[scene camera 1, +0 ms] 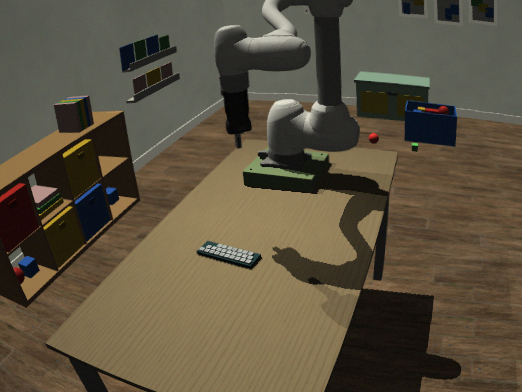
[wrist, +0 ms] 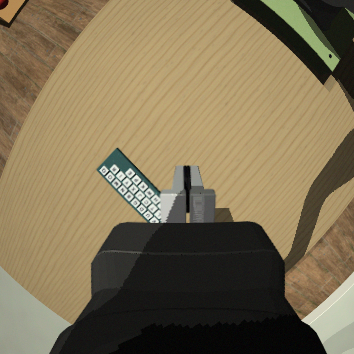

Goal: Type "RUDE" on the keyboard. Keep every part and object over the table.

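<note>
What I see here is my gripper (scene camera 1: pixel 238 147), and the wrist view (wrist: pixel 186 179) shows the gripper too.
</note>
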